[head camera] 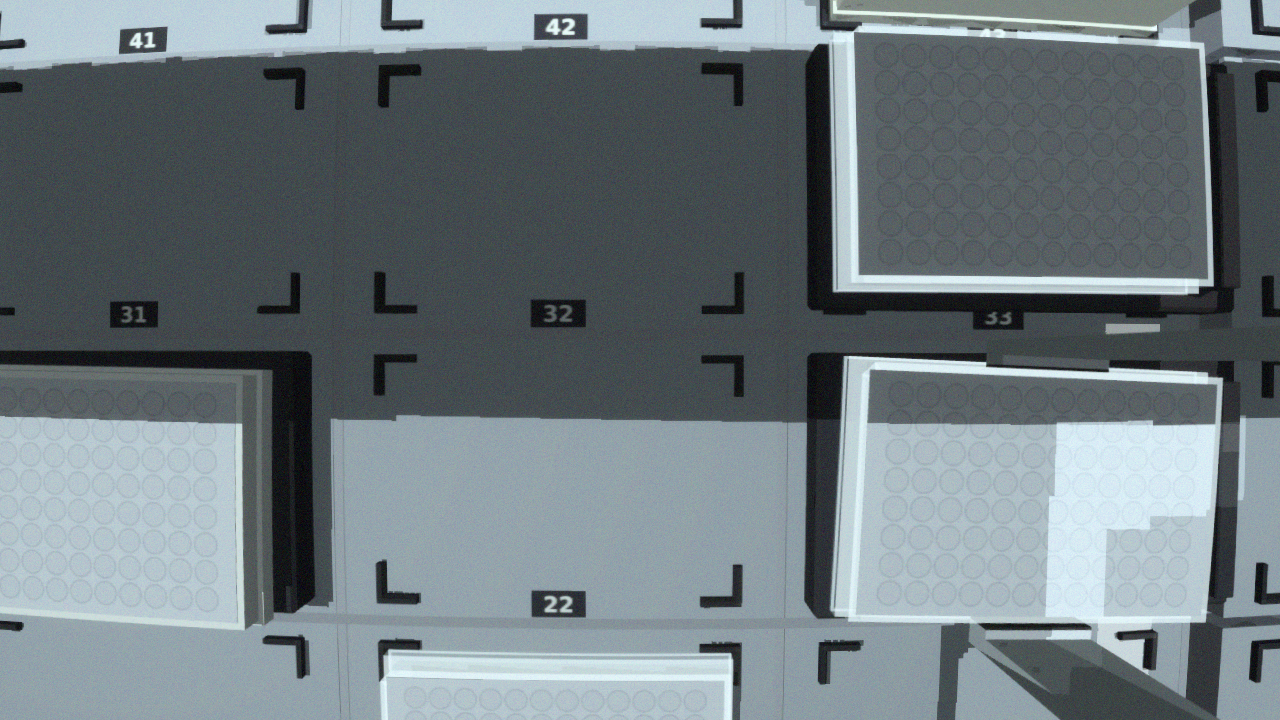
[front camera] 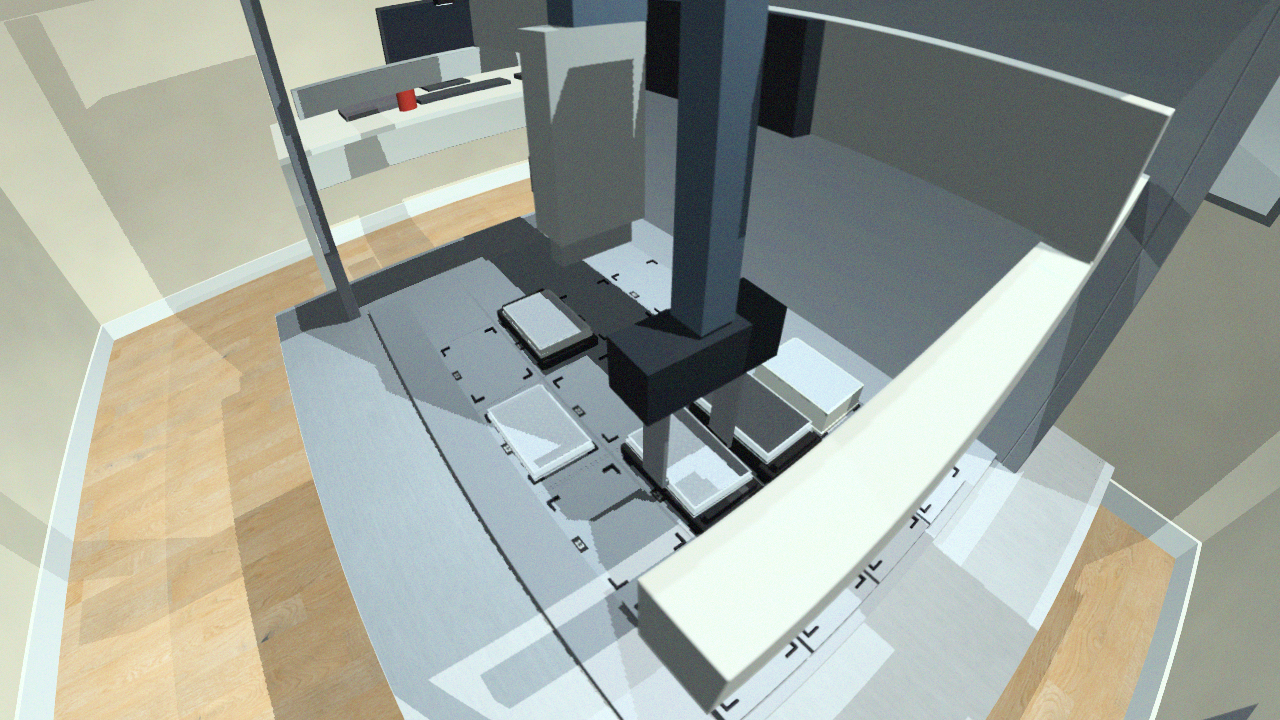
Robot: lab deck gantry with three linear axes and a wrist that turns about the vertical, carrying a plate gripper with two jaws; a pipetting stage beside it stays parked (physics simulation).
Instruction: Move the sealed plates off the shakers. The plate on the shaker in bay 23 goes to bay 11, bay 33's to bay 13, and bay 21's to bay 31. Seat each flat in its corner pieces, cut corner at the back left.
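Frame: origin at the robot's base, x ahead, y left, z up, level; millimetres.
Where they show: gripper, fingertip midpoint: (head camera: 1030, 493) (front camera: 688, 457); robot's base at its link origin: (front camera: 443, 351).
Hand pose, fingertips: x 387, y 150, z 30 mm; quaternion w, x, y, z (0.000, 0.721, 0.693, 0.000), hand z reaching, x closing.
Observation:
Things, the pixels of their top centre, and the offset from my fingertips. "pt": a spot on its surface instead.
- bay 23 shaker at its top centre: (head camera: 1044, 498) (front camera: 688, 453) dx +0, dy +0, dz +7 mm
- bay 33 at a spot on its surface: (head camera: 1033, 161) (front camera: 752, 408) pt dx -3, dy +108, dz +7 mm
- bay 21 plate at its top centre: (head camera: 66, 496) (front camera: 544, 316) dx -318, dy -2, dz +7 mm
- Corner pieces mark bay 11 at a spot on its surface: (front camera: 489, 330) pt dx -387, dy -69, dz -29 mm
- bay 13 at a spot on its surface: (front camera: 613, 469) pt dx -55, dy -65, dz -29 mm
- bay 31 at a spot on its surface: (head camera: 295, 291) pt dx -256, dy +69, dz -27 mm
- bay 12 at a spot on its surface: (head camera: 554, 698) pt dx -159, dy -75, dz -15 mm
- bay 43 at a spot on its surface: (head camera: 1002, 12) pt dx +4, dy +172, dz -20 mm
The sealed plate on the bay 23 shaker (front camera: 702, 483) (head camera: 939, 501) sits low between the jaws. My gripper (front camera: 691, 462) (head camera: 1042, 497) is shut on its front and back long sides; the plate rests on the black shaker. Behind it, the sealed plate of bay 33 (front camera: 760, 413) (head camera: 1033, 161) lies on its shaker. The bay 21 plate (front camera: 543, 320) (head camera: 107, 510) sits on a shaker at the left, partly cut off in the head view. Corner pieces mark bay 11 (front camera: 489, 330), bay 13 (front camera: 613, 469) and bay 31 (head camera: 295, 291). The cut corners cannot be made out.
A plate in bay 12 (front camera: 541, 434) (head camera: 554, 698) stands between bays 11 and 13. A taller white box in bay 43 (front camera: 810, 371) (head camera: 1002, 12) stands behind bay 33. The parked grey pipetting stage (front camera: 590, 143) hangs at the back left. A white beam (front camera: 859, 465) crosses the right front.

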